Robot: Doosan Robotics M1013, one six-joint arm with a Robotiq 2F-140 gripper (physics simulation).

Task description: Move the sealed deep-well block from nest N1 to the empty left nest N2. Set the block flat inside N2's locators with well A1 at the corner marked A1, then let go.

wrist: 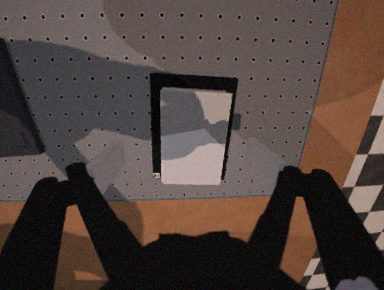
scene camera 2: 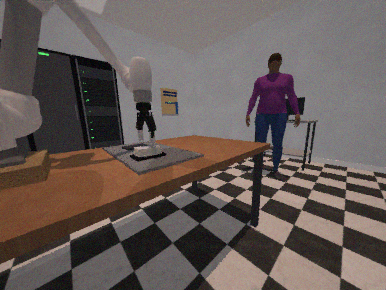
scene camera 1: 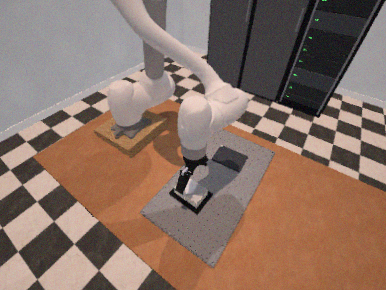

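Seen in the pictures: gripper, fingertip midpoint: [wrist: 186, 149] [scene camera 2: 146, 142] [scene camera 1: 192, 184]; arm's base at its link origin: [scene camera 1: 131, 125].
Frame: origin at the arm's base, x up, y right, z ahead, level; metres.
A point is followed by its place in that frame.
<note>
The white sealed block [scene camera 1: 200, 198] @[x 0.002, y 0.207, z 0.593 m] [scene camera 2: 148, 151] @[x -0.012, y 0.228, z 0.517 m] [wrist: 194, 167] @[x 0.006, y 0.188, z 0.499 m] lies in the black nest N1 [scene camera 1: 198, 210] @[x -0.037, y 0.243, z 0.605 m] [scene camera 2: 150, 157] @[x -0.041, y 0.245, z 0.516 m] [wrist: 194, 80] @[x -0.036, y 0.197, z 0.609 m]. A small white corner label [wrist: 156, 175] @[x -0.036, y 0.126, z 0.467 m] shows at N1's lower left in the wrist view. My gripper [scene camera 1: 188, 187] @[x 0.028, y 0.179, z 0.536 m] [scene camera 2: 146, 142] @[x 0.028, y 0.179, z 0.536 m] [wrist: 186, 149] @[x 0.028, y 0.179, z 0.536 m] is open and empty, low over the block. In the wrist view its pale fingertips stand apart, one to each side of the block. The dark nest N2 [scene camera 1: 230, 158] @[x -0.037, y -0.104, z 0.608 m] [wrist: 16, 110] @[x -0.036, y -0.059, z 0.590 m] is empty in scene camera 1 and partly cut off at the wrist view's left edge. N2's corner mark is not readable.
Both nests are on a grey perforated plate [scene camera 1: 220, 250] @[x -0.048, y 0.337, z 0.757 m] [scene camera 2: 182, 154] @[x -0.048, y 0.312, z 0.680 m] [wrist: 280, 65] @[x -0.048, y 0.323, z 0.622 m] on the orange-brown table [scene camera 1: 310, 220] @[x -0.061, y 0.023, z 1.052 m] [scene camera 2: 90, 200] @[x -0.061, y 0.445, z 0.217 m]. The arm's base stands on a wooden block [scene camera 1: 131, 149] @[x -0.008, y 0.142, z 0.132 m] [scene camera 2: 30, 172] @[x -0.019, y 0.160, z 0.103 m]. A person [scene camera 2: 274, 95] stands beyond the table. Dark cabinets [scene camera 1: 267, 45] are behind.
</note>
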